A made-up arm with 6 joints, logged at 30 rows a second.
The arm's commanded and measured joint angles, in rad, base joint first. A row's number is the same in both.
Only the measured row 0 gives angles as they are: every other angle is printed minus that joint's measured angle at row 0.
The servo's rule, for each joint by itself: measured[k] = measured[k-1] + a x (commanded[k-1-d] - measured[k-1]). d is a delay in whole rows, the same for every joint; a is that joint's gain. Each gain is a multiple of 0.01, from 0.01 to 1. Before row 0 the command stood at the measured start. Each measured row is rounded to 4 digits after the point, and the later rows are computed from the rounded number. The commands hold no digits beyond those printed.
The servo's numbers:
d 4
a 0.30 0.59 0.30 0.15 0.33 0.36
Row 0, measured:
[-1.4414, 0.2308, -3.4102, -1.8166, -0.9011, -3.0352]
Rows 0 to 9, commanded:
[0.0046, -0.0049, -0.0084, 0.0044, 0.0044, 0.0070]
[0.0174, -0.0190, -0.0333, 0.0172, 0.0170, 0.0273]
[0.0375, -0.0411, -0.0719, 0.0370, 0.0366, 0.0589]
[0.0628, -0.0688, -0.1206, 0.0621, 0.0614, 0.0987]
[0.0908, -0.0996, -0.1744, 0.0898, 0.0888, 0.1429]
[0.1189, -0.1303, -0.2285, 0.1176, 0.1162, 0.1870]
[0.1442, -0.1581, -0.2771, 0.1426, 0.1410, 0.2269]
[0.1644, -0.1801, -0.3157, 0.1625, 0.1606, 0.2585]
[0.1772, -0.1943, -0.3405, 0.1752, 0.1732, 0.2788]
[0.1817, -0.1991, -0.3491, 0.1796, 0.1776, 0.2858]
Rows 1 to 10, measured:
[0.0000, 0.0000, 0.0000, 0.0000, 0.0000, 0.0000]
[0.0000, 0.0000, 0.0000, 0.0000, 0.0000, 0.0000]
[0.0000, 0.0000, 0.0000, 0.0000, 0.0000, 0.0000]
[0.0000, 0.0000, 0.0000, 0.0000, 0.0000, 0.0000]
[0.0014, -0.0029, -0.0025, 0.0007, 0.0015, 0.0025]
[0.0062, -0.0124, -0.0117, 0.0032, 0.0066, 0.0114]
[0.0156, -0.0293, -0.0298, 0.0083, 0.0165, 0.0285]
[0.0298, -0.0526, -0.0570, 0.0164, 0.0313, 0.0538]
[0.0481, -0.0803, -0.0922, 0.0274, 0.0503, 0.0859]
[0.0693, -0.1098, -0.1331, 0.0409, 0.0720, 0.1223]

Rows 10 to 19, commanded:
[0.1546, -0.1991, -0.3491, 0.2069, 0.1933, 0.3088]
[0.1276, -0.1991, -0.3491, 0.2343, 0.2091, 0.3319]
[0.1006, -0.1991, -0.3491, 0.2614, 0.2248, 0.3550]
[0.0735, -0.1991, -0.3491, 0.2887, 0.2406, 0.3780]
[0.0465, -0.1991, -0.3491, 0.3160, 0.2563, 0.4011]
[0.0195, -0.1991, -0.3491, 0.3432, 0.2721, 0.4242]
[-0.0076, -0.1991, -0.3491, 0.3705, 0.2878, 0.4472]
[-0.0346, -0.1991, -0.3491, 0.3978, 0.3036, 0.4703]
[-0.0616, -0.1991, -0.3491, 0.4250, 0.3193, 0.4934]
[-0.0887, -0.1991, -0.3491, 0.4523, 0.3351, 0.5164]
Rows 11 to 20, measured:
[0.0918, -0.1383, -0.1763, 0.0562, 0.0948, 0.1600]
[0.1136, -0.1630, -0.2181, 0.0721, 0.1165, 0.1955]
[0.1327, -0.1815, -0.2548, 0.0876, 0.1352, 0.2255]
[0.1474, -0.1919, -0.2831, 0.1014, 0.1492, 0.2472]
[0.1496, -0.1961, -0.3029, 0.1172, 0.1638, 0.2694]
[0.1430, -0.1979, -0.3168, 0.1348, 0.1787, 0.2919]
[0.1303, -0.1986, -0.3265, 0.1538, 0.1939, 0.3146]
[0.1133, -0.1989, -0.3333, 0.1740, 0.2093, 0.3374]
[0.0933, -0.1990, -0.3380, 0.1953, 0.2248, 0.3603]
[0.0712, -0.1991, -0.3413, 0.2175, 0.2404, 0.3833]

